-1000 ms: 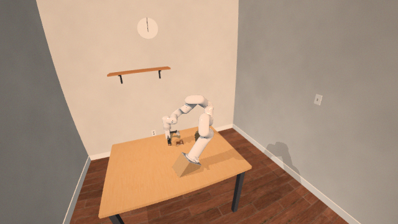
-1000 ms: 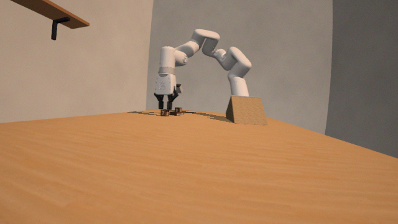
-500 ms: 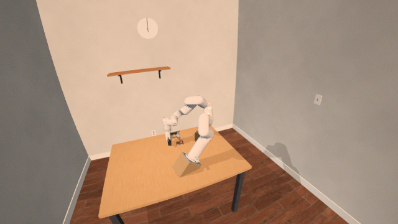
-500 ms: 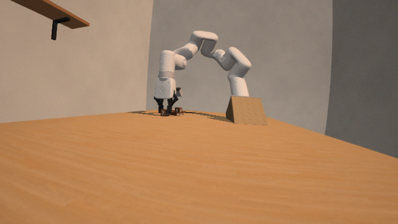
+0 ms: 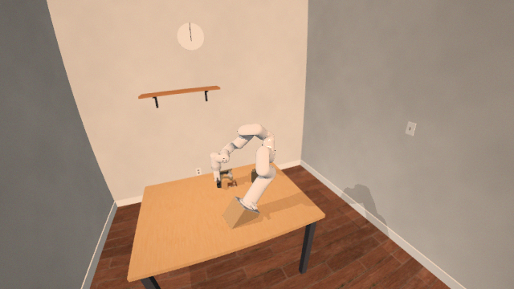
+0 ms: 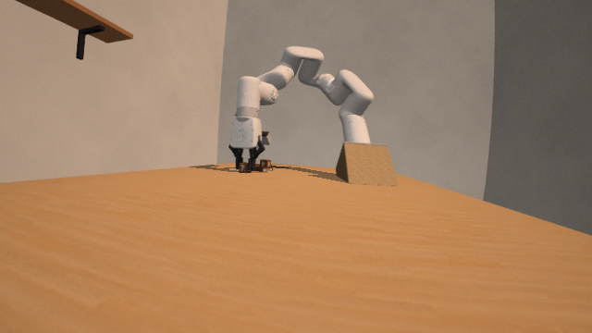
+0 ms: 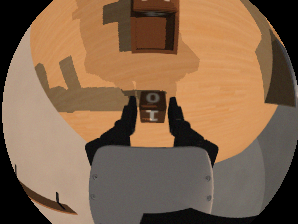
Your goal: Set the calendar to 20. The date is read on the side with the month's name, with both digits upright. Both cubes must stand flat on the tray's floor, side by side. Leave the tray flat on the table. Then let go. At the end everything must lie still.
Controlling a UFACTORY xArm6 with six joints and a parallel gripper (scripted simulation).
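Now: hand 40 mm past the brown tray, 100 mm to the left of it and 20 mm above it.
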